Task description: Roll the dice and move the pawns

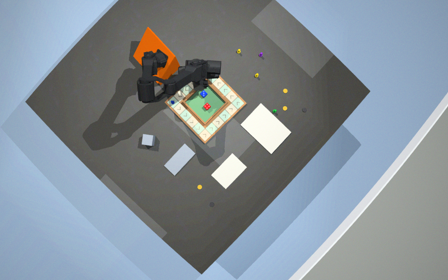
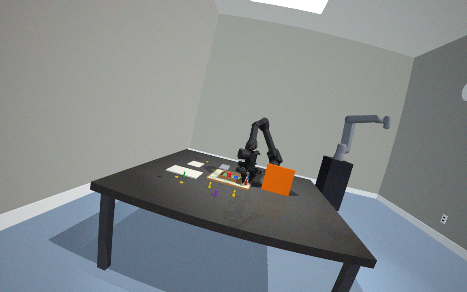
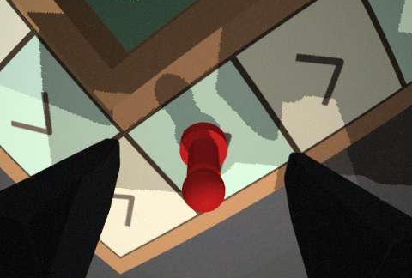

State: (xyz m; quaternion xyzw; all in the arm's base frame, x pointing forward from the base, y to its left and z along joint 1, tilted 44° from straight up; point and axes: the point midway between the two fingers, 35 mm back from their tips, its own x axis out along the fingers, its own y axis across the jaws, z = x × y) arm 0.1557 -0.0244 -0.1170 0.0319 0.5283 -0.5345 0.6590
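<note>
The red pawn lies right at my gripper tip. Round my gripper tip: green tray 10 cm ahead, 8 cm to the right, 2 cm below; then grey block 40 cm to the right; then blue pawn 18 cm to the right, 2 cm behind.
</note>
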